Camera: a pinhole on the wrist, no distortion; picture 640 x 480 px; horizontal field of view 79.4 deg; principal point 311.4 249.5 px. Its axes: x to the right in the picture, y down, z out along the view. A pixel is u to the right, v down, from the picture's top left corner.
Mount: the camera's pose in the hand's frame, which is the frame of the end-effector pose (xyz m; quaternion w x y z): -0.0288 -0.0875 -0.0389 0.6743 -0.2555 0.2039 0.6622
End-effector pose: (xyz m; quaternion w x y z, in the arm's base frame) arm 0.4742 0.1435 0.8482 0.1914 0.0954 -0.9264 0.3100
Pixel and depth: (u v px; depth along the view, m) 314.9 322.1 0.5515
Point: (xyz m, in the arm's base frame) 0.4374 0.1197 0.3601
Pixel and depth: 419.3 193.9 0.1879
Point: 0.4409 0.1512 0.7482
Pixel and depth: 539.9 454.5 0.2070
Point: 0.5556 0.2345 0.6848
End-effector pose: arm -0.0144 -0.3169 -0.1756 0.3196 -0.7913 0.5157 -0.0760
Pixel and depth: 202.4 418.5 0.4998
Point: -0.0352 0.0825 -0.5111
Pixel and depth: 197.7 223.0 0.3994
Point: 0.0784 -0.1576 -0.4812
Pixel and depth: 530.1 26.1 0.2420
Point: -0.0642 -0.4162 -0.3573
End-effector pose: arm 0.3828 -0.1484 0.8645 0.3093 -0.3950 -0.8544 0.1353
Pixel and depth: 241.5 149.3 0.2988
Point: 0.2517 -0.0892 0.6690
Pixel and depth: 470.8 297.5 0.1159
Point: 0.4058 -0.1710 0.8170
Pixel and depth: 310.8 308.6 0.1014
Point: 0.3677 -0.2029 0.8245
